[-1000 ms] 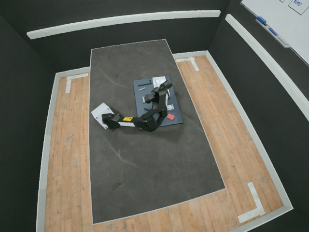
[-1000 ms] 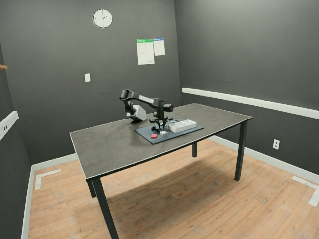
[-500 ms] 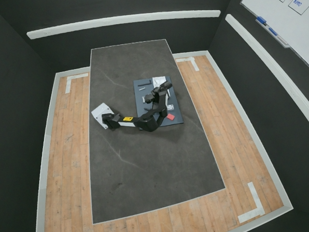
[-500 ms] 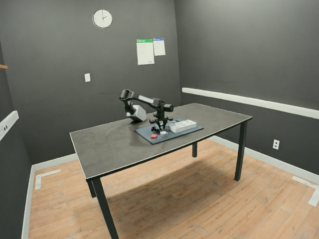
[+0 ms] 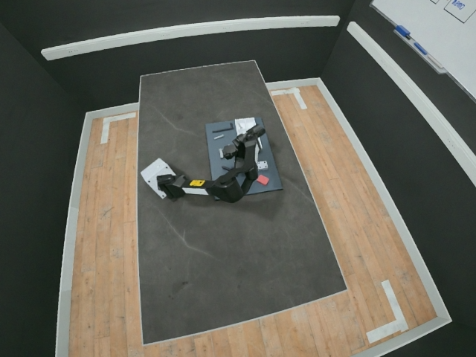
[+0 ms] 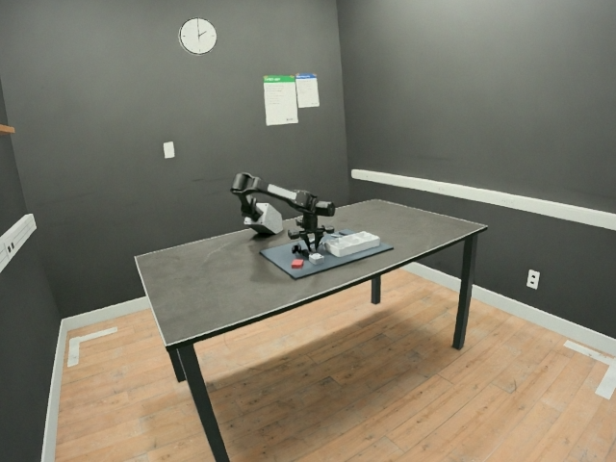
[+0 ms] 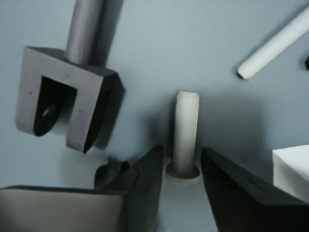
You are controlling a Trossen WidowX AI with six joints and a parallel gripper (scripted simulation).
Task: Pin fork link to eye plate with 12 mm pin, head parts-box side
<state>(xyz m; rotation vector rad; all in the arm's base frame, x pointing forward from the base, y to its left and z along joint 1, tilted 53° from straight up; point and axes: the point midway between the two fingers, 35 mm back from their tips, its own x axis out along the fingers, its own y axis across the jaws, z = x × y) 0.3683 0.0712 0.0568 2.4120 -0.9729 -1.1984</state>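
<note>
My gripper is now 10 mm short of the eye plate, 50 mm to the left of it and 30 mm above it. From my hand the other things lie so: grey block (90 mm ahead, 70 mm to the right, 20 mm below); red block (60 mm ahead, 140 mm to the right, 30 mm below); blue-grey mat (20 mm ahead, 50 mm to the left, 40 mm below).
</note>
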